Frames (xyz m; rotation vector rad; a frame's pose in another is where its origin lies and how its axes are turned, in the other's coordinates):
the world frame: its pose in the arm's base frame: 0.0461 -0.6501 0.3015 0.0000 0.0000 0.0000
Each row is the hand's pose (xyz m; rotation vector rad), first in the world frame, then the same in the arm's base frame.
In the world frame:
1: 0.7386 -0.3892 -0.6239 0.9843 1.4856 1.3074
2: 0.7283 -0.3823 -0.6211 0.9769 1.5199 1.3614
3: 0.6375 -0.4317 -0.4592 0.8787 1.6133 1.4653
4: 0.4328 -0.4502 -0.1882 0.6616 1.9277 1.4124
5: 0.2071 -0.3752 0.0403 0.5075 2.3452 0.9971
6: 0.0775 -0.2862 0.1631 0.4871 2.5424 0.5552
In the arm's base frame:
1: 0.7847 -1.0393 -0.3224 0.9843 1.4856 1.3074
2: 0.7744 -1.0324 -0.3196 0.9769 1.5199 1.3614
3: 0.6836 -1.0818 -0.1577 0.8787 1.6133 1.4653
4: 0.4789 -1.1003 0.1133 0.6616 1.9277 1.4124
5: 0.2532 -1.0253 0.3418 0.5075 2.3452 0.9971
6: 0.1236 -0.9363 0.4646 0.4871 2.5424 0.5552

